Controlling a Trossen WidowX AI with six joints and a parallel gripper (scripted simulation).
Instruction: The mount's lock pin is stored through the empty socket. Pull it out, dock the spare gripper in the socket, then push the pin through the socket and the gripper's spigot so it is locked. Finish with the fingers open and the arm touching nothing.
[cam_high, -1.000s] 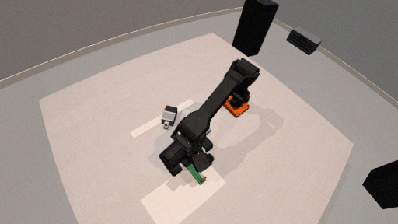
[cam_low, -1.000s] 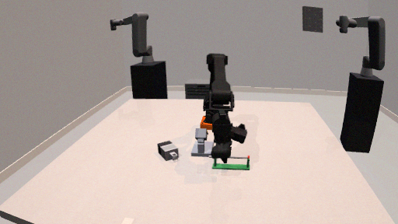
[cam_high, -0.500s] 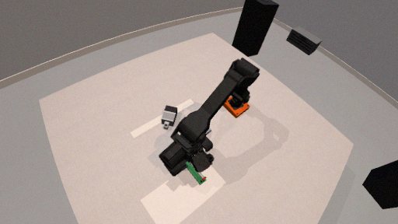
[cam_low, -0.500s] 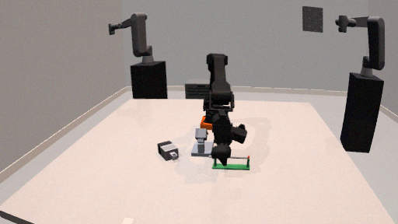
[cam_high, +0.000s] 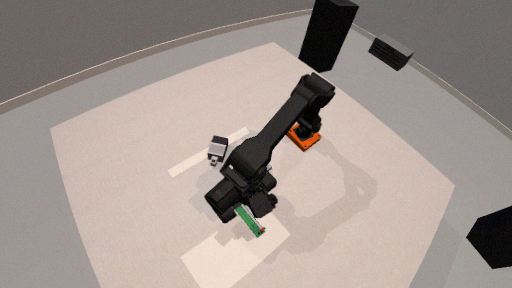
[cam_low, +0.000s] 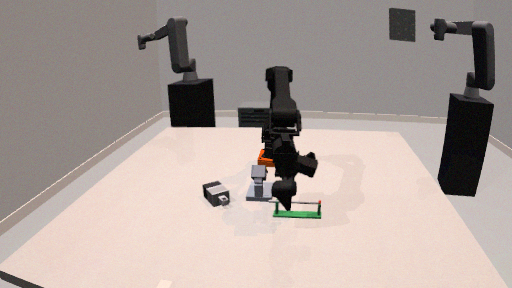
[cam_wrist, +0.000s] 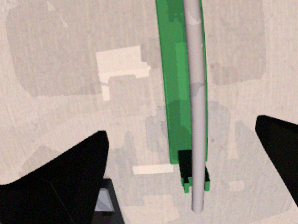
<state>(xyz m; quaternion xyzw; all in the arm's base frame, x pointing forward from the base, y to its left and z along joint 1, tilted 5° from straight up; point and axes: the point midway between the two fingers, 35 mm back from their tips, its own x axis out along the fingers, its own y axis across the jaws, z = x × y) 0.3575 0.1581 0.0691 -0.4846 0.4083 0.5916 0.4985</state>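
My gripper tip is now 20 mm to the right of the green pin rest and 20 mm above it. From my gripper tip the other things lie so: spare gripper 10 mm behind, 230 mm to the right, 20 mm below; grey mount 80 mm behind, 120 mm to the right, 10 mm above.
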